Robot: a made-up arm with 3 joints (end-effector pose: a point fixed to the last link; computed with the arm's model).
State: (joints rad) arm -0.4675 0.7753 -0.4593
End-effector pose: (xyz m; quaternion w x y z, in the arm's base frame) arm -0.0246 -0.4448 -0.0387 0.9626 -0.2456 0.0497 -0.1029
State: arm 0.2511 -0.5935 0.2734
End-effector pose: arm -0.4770 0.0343 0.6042 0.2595 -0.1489 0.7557 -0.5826
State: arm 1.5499 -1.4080 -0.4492
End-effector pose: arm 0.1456 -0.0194 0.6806 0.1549 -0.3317 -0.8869 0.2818
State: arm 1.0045 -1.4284 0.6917
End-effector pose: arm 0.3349 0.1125 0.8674 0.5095 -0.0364 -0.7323 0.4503
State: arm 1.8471 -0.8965 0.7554
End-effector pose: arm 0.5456 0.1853 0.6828 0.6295 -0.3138 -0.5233 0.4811
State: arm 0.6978 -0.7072 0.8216
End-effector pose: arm -0.1876 0.4013 0.7208 0.1752 -0.0494 -0.6762 0.7139
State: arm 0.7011 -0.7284 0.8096
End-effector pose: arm -0.1762 0.3957 0.7300 0.1808 -0.0453 -0.6814 0.7078
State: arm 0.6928 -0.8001 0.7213
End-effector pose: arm -0.1588 0.3575 0.7588 0.1731 -0.0215 -0.7125 0.6797
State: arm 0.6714 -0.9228 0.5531
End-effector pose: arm -0.1330 0.2820 0.7962 0.1504 0.0174 -0.7677 0.6227
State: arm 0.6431 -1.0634 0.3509
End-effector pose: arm -0.1023 0.1899 0.8181 0.1196 0.0541 -0.8273 0.5461
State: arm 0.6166 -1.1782 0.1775
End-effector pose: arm -0.0775 0.1139 0.8178 0.0906 0.0769 -0.8718 0.4751
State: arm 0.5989 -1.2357 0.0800
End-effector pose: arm -0.0674 0.0744 0.8098 0.0708 0.0871 -0.8935 0.4348
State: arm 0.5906 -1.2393 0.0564
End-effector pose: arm -0.0713 0.0666 0.8054 0.0604 0.0908 -0.8974 0.4275
